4 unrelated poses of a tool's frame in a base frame.
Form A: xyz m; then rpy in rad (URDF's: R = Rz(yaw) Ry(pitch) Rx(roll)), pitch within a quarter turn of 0, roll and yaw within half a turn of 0.
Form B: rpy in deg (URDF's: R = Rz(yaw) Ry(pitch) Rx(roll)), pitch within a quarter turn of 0, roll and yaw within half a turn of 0; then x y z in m. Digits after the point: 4 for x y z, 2 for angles.
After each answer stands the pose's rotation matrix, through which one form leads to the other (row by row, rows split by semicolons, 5 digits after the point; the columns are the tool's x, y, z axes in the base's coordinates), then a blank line. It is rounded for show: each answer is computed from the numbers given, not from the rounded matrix.
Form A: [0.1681 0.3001 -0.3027 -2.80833 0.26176 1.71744]
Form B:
[-160.91 15.00 98.40 0.1681 0.3001 -0.3027]
-0.14114 0.94721 -0.28788; 0.95557 0.05433 -0.28972; -0.25878 -0.31598 -0.91279

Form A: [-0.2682 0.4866 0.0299 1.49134 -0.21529 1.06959]
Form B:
[85.45 -12.34 61.28 -0.2682 0.4866 0.0299]
0.46939 -0.17193 0.86609; 0.85676 -0.14863 -0.49384; 0.21363 0.97383 0.07754

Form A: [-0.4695 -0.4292 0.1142 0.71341 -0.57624 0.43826]
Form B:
[40.88 -33.02 25.11 -0.4695 -0.4292 0.1142]
0.75927 -0.64375 -0.09535; 0.35584 0.53336 -0.76741; 0.54487 0.54874 0.63403

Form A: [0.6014 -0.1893 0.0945 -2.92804 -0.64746 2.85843]
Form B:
[-167.76 -37.10 163.78 0.6014 -0.1893 0.0945]
-0.76585 0.15031 -0.62520; 0.22285 0.97408 -0.03880; 0.60316 -0.16904 -0.77950

